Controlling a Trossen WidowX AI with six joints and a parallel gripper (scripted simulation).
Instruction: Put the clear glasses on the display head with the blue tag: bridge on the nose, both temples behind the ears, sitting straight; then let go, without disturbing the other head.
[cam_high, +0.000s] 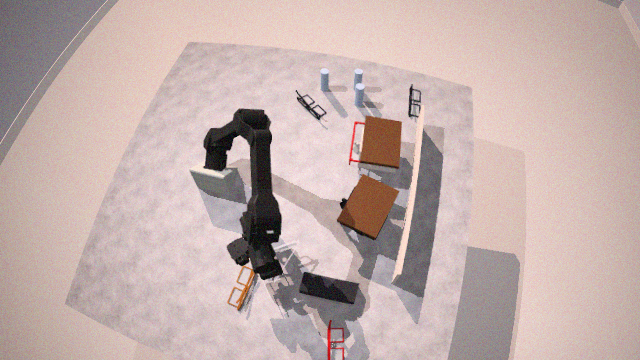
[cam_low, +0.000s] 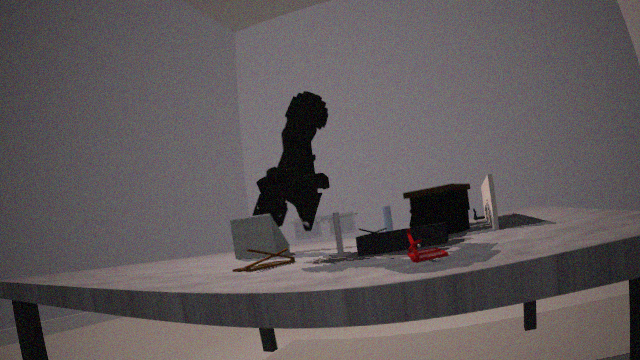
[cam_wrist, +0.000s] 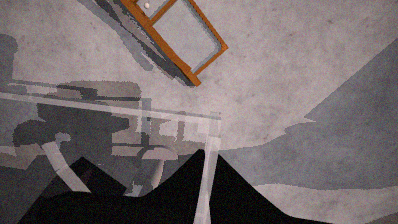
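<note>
The post is 60 mm ahead of my gripper tip, 10 mm to the right of it and 30 mm below it. Also, from my gripper tip: pale panel 400 mm ahead, 280 mm to the left; black box 190 mm ahead, 60 mm to the right, 40 mm below.
</note>
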